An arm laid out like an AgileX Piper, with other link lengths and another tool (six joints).
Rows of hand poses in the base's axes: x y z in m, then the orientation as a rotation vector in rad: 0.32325, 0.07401, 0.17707, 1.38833, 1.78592, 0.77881; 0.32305, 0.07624, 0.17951, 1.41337, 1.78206, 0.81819; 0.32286, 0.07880, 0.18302, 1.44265, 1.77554, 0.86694; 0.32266, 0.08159, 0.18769, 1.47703, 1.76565, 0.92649; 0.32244, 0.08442, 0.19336, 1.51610, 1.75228, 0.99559; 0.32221, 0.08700, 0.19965, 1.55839, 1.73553, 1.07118; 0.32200, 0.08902, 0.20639, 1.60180, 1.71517, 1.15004; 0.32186, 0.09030, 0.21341, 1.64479, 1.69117, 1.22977; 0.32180, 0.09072, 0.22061, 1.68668, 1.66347, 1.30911; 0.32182, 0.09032, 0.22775, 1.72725, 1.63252, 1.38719; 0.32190, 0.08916, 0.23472, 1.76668, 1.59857, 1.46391; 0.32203, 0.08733, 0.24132, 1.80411, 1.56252, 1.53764; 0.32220, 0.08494, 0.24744, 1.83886, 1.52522, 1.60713; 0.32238, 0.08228, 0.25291, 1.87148, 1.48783, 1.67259; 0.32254, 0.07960, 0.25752, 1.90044, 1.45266, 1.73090; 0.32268, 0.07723, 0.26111, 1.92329, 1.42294, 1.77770; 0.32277, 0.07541, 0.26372, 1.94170, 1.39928, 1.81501; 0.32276, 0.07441, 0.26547, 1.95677, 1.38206, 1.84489; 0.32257, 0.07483, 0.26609, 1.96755, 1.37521, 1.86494; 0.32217, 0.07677, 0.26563, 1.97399, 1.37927, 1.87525; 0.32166, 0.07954, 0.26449, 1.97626, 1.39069, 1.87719
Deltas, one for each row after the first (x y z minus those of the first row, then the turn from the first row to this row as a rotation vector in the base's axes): -0.00020, 0.00223, 0.00244, 0.03948, 0.00159, 0.00186; -0.00039, 0.00479, 0.00595, 0.08735, 0.00218, 0.00413; -0.00059, 0.00758, 0.01062, 0.14503, 0.00193, 0.00677; -0.00081, 0.01041, 0.01629, 0.21151, 0.00144, 0.00965; -0.00104, 0.01299, 0.02258, 0.28402, 0.00113, 0.01253; -0.00125, 0.01501, 0.02932, 0.35935, 0.00063, 0.01501; -0.00139, 0.01629, 0.03634, 0.43516, -0.00038, 0.01684; -0.00145, 0.01671, 0.04354, 0.51034, -0.00209, 0.01780; -0.00143, 0.01631, 0.05068, 0.58428, -0.00424, 0.01788; -0.00135, 0.01515, 0.05765, 0.65706, -0.00658, 0.01715; -0.00122, 0.01332, 0.06425, 0.72718, -0.00906, 0.01569; -0.00105, 0.01093, 0.07037, 0.79346, -0.01173, 0.01358; -0.00087, 0.00827, 0.07584, 0.85624, -0.01383, 0.01126; -0.00071, 0.00559, 0.08045, 0.91248, -0.01531, 0.00894; -0.00057, 0.00322, 0.08404, 0.95773, -0.01653, 0.00690; -0.00048, 0.00140, 0.08665, 0.99397, -0.01664, 0.00556; -0.00049, 0.00040, 0.08840, 1.02299, -0.01506, 0.00549; -0.00068, 0.00082, 0.08902, 1.04223, -0.01064, 0.00775; -0.00108, 0.00276, 0.08856, 1.05163, -0.00339, 0.01254; -0.00159, 0.00553, 0.08742, 1.05265, 0.00477, 0.01855
